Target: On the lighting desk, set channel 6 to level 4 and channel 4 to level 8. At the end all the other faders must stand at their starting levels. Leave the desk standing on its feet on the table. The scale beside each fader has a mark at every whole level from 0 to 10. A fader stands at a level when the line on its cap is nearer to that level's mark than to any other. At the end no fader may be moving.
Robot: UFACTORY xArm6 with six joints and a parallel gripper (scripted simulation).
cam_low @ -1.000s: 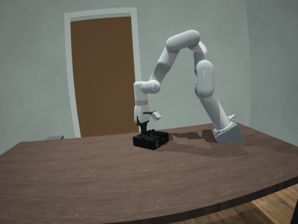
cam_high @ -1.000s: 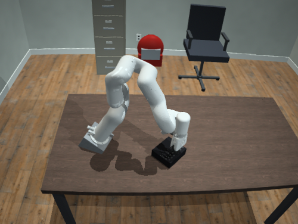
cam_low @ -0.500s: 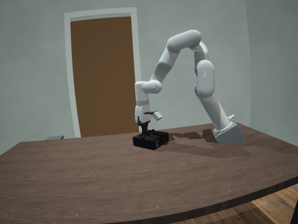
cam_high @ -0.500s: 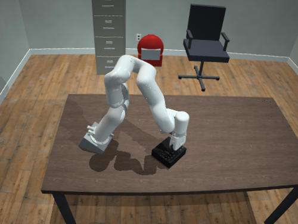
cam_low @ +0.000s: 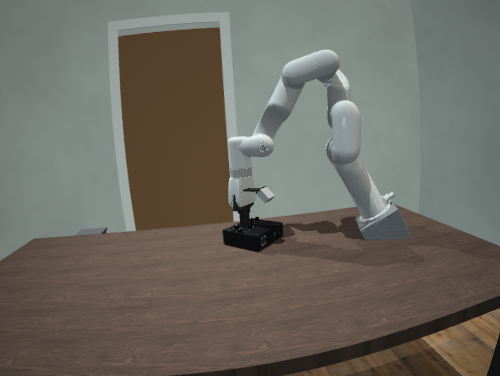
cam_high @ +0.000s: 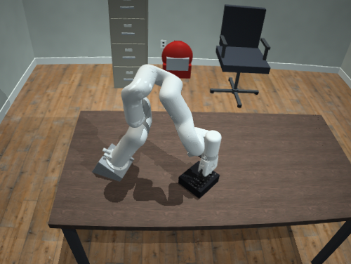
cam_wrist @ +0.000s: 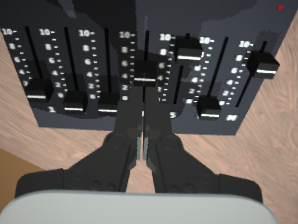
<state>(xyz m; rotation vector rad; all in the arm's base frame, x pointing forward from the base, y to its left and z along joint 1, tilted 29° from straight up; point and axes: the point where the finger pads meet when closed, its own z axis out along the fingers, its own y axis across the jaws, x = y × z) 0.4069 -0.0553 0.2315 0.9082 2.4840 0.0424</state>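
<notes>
The channel 3 cap is 2 cm to the right of my hand, 1 cm below it and 1 cm behind it. The rest, counted from my hand: channel 4 fader cap: 2 cm behind, 1 cm to the left, 1 cm below; then channel 6 cap: 3 cm to the left, 3 cm ahead, 1 cm below; then channel 5 cap: 4 cm to the left, 1 cm below, 1 cm behind.
</notes>
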